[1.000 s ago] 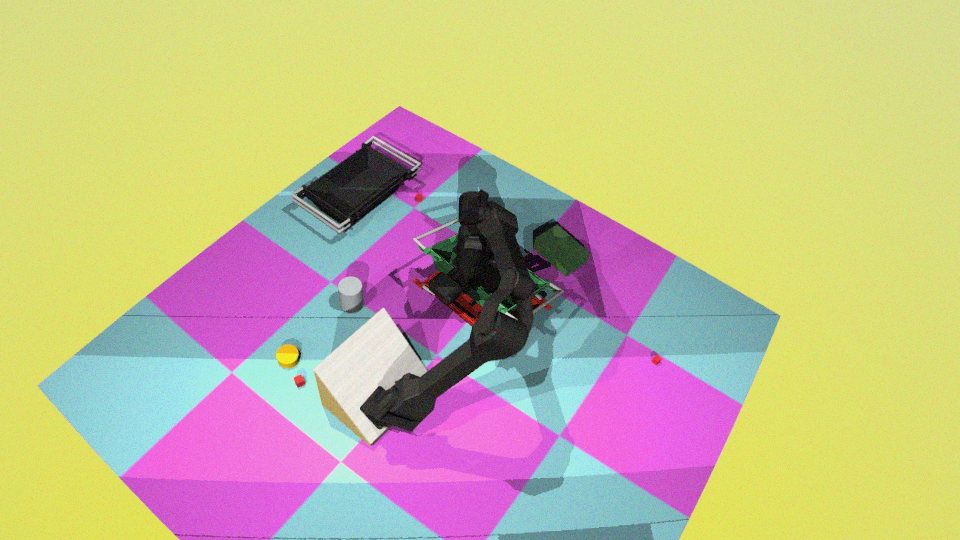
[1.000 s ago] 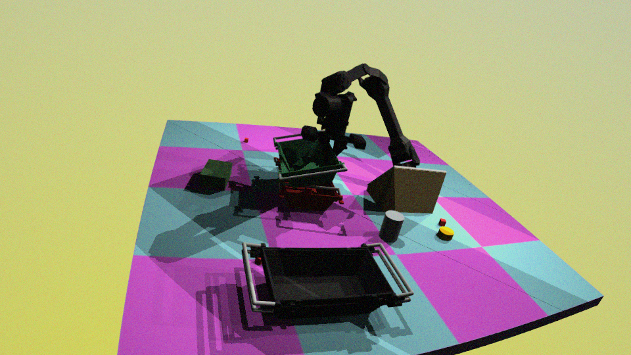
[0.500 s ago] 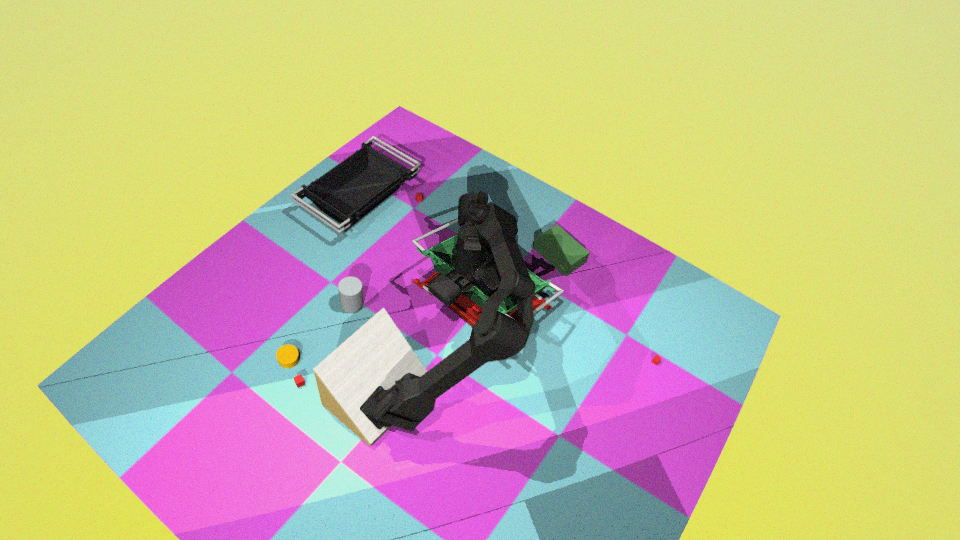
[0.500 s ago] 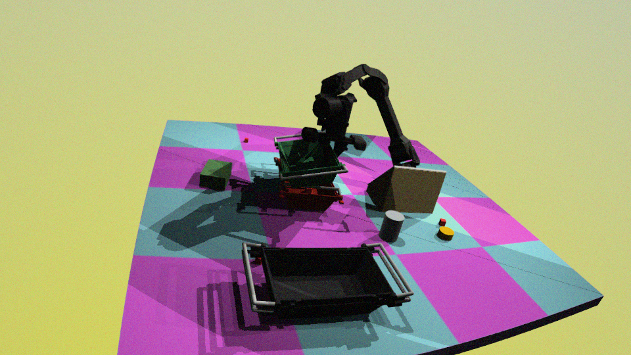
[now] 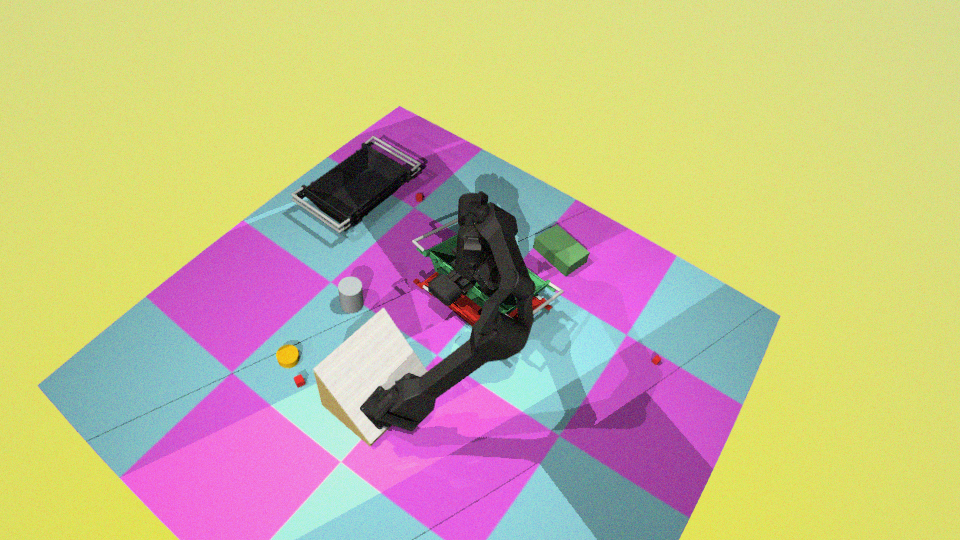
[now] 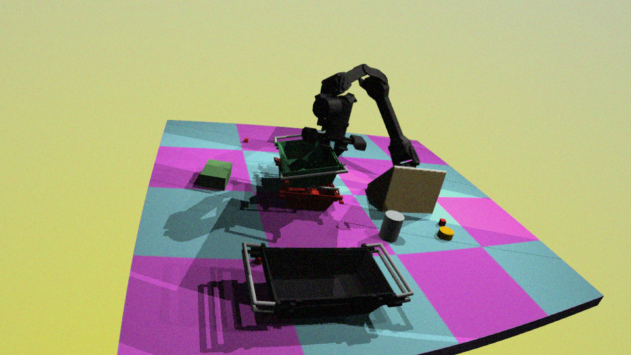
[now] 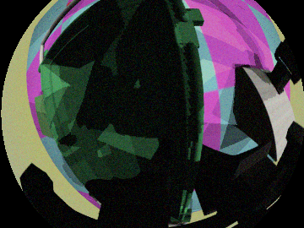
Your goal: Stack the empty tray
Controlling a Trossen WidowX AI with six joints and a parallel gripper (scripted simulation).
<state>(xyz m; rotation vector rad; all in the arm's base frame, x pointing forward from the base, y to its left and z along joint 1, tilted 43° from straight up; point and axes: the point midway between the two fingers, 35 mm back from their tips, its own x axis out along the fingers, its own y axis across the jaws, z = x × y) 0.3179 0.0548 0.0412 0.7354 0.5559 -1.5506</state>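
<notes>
The green tray lies 70 mm ahead of my gripper tip, 10 mm to the right of it and 20 mm above it. Round my gripper tip: green block: 320 mm ahead, 80 mm to the right, 80 mm below; then grey cylinder: 130 mm behind, 230 mm to the left, 70 mm below; then yellow disc: 330 mm behind, 240 mm to the left, 100 mm below.
</notes>
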